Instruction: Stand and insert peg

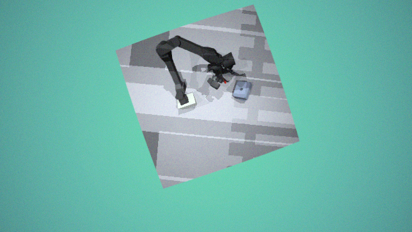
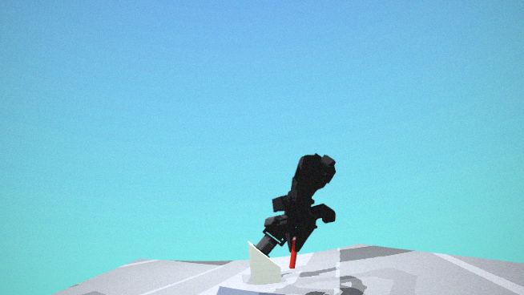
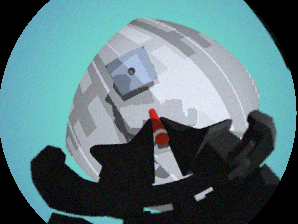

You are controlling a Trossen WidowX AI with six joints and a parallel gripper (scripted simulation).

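Now: gripper tip 130 mm short of the sloped blue-grey panel, 110 mm to the left of it and 90 mm above it. From my gripper tip the other things lie so: red peg: 10 mm behind, 10 mm to the left, 10 mm above.
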